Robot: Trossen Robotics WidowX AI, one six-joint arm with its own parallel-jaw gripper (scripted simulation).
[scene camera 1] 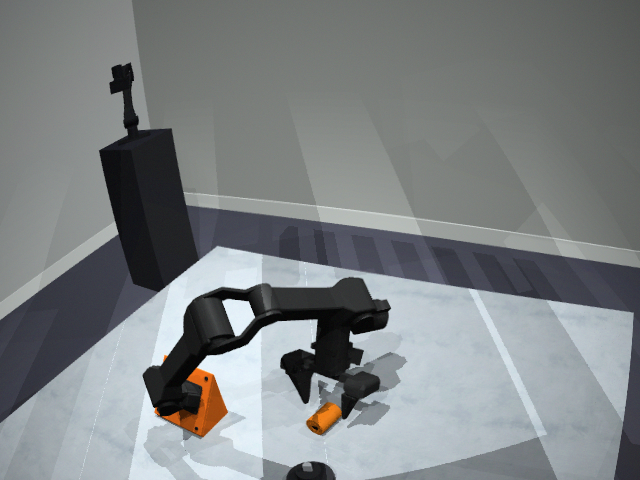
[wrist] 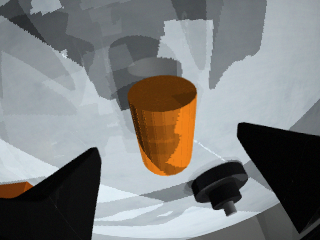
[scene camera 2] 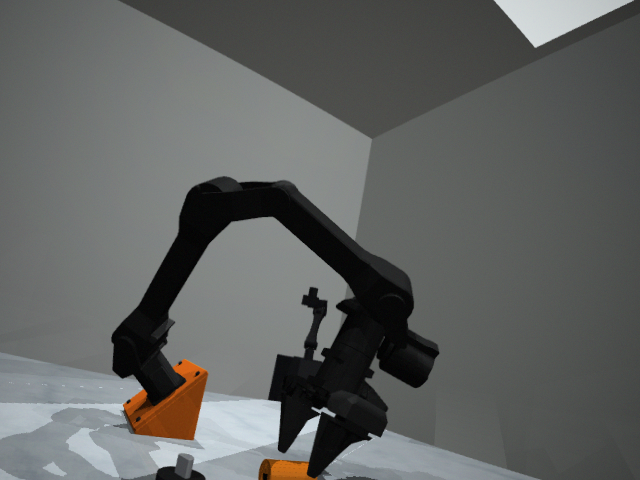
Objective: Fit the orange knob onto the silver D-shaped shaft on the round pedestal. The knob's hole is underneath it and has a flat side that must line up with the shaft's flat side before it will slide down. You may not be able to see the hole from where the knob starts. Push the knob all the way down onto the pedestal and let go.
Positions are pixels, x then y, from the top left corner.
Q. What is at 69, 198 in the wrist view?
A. My gripper.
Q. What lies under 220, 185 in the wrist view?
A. A round dark pedestal.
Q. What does my gripper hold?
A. Nothing.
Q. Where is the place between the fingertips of my gripper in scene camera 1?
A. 324, 411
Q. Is my gripper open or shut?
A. Open.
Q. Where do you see an orange knob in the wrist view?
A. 163, 108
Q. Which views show my gripper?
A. Scene camera 1, the wrist view and scene camera 2: all of them.
